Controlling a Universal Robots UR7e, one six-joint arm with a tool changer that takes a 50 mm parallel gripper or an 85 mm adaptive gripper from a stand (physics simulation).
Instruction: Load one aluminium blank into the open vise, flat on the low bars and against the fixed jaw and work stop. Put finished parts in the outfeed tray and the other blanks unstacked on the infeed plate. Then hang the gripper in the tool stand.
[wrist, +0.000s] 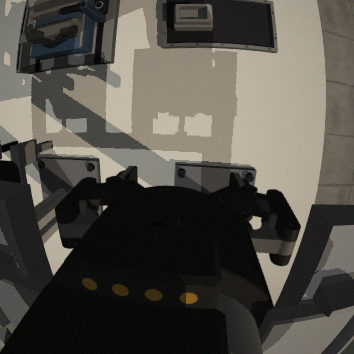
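Frame: origin at the arm's base, x back, y right, z up, level; millimetres.
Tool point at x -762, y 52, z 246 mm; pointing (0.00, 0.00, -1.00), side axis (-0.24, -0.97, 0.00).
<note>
Offsets run from my tool point to a thing's top centre. "pt": to the spot under its first point.
The adaptive gripper (184, 184) is in the tool stand (327, 215), its black body between the stand's grey side frames. Its dark fingers are spread wide apart, with nothing seen between them. A row of gold contacts shows on its upper part, right at the edge of the arm's black coupling part at the bottom. The blue vise @(pt dx +210, dy +152, dz -300 mm) (65, 44) with grey jaws is at top left; whether a blank lies in it cannot be told. A grey part with a rectangular pocket @(dx +209, dy -51, dz -319 mm) (194, 25) lies at the left end of the dark outfeed tray (242, 25). The infeed plate does not show.
Two grey plates with bolt holes, one at left (70, 170) and one at right (212, 172), lie beyond the gripper body. More dark and grey stand parts are at the far left. The table's right edge borders a grey tiled floor (340, 125). Long shadows cross the table.
</note>
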